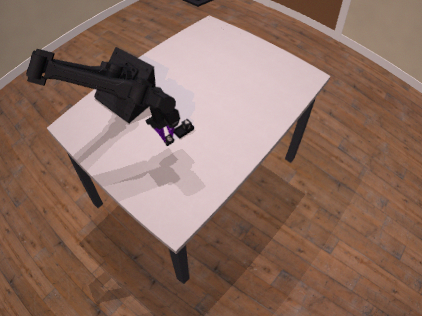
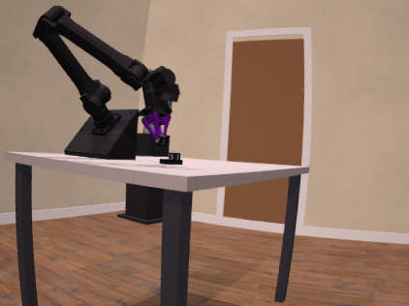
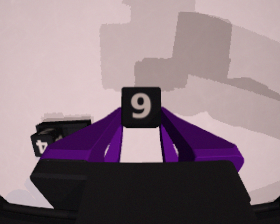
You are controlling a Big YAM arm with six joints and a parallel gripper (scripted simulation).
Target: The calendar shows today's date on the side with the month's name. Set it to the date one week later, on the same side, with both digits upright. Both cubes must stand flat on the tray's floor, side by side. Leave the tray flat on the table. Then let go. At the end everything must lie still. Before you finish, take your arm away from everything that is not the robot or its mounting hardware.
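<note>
My gripper is now 11 cm to the right of the black tray, 8 cm above it and 4 cm past it. The rest, counted from my hand: black date cube (1 cm below, 1 cm ahead).
</note>
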